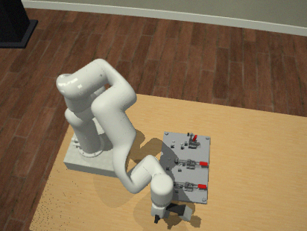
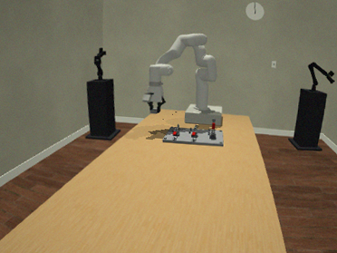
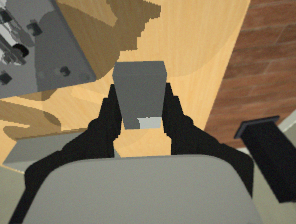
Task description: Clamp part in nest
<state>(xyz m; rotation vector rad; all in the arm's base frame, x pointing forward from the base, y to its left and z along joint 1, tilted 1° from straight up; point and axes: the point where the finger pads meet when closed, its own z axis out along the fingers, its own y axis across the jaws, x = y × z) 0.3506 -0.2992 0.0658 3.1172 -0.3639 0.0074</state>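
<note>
Right now the grey fixture plate is 90 mm ahead of my hand, 260 mm to the left of it and 130 mm below it. From my hand the other things lie so: grey block part 10 mm below.
</note>
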